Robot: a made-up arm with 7 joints.
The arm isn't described. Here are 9 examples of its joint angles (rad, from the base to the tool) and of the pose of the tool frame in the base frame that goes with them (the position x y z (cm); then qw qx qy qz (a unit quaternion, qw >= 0)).
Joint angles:
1: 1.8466 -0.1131 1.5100 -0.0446 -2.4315 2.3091 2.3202
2: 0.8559 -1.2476 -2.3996 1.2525 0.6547 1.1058 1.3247
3: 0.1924 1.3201 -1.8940 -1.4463 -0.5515 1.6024 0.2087
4: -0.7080 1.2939 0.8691 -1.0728 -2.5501 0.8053 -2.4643
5: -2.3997 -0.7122 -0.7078 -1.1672 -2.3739 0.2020 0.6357
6: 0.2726 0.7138 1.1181 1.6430 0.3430 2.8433 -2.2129
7: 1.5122 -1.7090 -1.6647 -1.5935 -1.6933 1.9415 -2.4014
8: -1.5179 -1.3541 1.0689 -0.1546 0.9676 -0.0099 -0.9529
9: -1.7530 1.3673 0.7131 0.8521 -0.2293 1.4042 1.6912
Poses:
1: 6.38 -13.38 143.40 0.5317 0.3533 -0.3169 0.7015
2: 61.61 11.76 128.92 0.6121 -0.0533 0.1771 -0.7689
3: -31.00 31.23 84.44 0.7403 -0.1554 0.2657 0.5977
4: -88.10 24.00 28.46 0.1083 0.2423 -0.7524 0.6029
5: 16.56 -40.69 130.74 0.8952 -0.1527 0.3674 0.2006
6: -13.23 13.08 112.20 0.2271 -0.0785 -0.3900 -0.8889
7: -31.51 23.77 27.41 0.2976 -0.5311 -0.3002 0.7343
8: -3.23 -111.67 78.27 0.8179 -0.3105 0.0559 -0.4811
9: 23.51 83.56 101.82 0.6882 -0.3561 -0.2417 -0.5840
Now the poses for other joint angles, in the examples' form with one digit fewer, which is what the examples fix.
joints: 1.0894 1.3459 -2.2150 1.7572 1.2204 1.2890 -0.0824
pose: 23.0 -58.6 21.8 0.554 0.625 0.538 -0.117
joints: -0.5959 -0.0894 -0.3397 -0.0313 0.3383 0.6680 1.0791
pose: -7.9 -16.2 167.4 0.811 0.029 0.117 -0.573
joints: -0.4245 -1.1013 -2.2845 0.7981 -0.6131 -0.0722 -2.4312
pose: 48.8 -64.9 135.2 0.243 0.195 -0.719 -0.622
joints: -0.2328 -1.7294 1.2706 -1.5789 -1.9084 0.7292 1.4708
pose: 24.4 -74.6 86.5 0.103 0.388 0.456 -0.795
